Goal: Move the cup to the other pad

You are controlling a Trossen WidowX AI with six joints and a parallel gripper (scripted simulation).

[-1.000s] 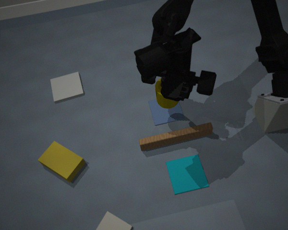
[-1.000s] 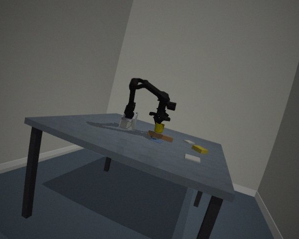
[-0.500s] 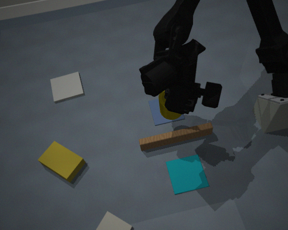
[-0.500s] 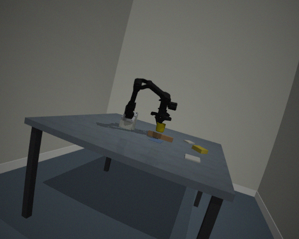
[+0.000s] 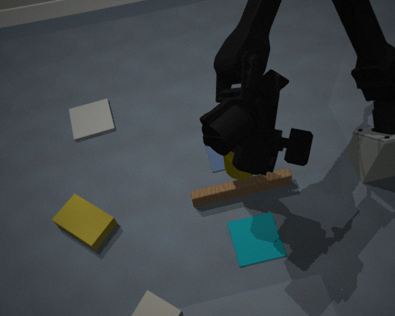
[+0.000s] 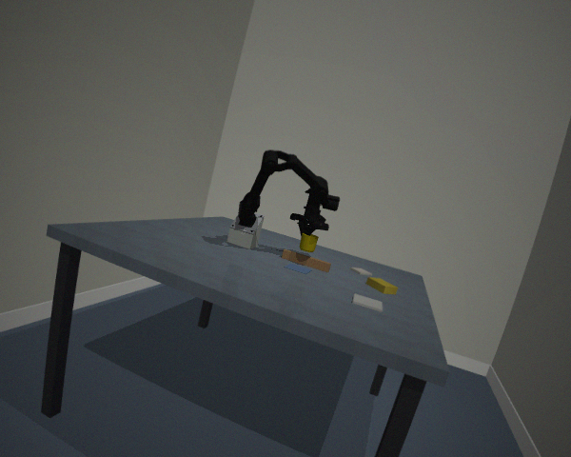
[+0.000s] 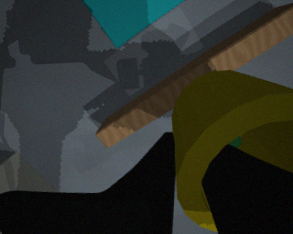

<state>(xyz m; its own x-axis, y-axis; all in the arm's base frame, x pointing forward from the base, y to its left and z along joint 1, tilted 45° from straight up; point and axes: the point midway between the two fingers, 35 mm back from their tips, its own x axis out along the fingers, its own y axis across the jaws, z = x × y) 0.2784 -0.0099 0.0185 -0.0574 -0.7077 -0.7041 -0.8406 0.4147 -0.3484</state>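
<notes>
The teal pad lies 11 cm to the left of my gripper tip, 11 cm below it and 3 cm ahead of it. Also, from my gripper tip: yellow cup (2 cm to the right, 2 cm ahead); pale blue pad (11 cm below, 10 cm to the right, 2 cm ahead); wooden bar (9 cm below, 3 cm ahead).
</notes>
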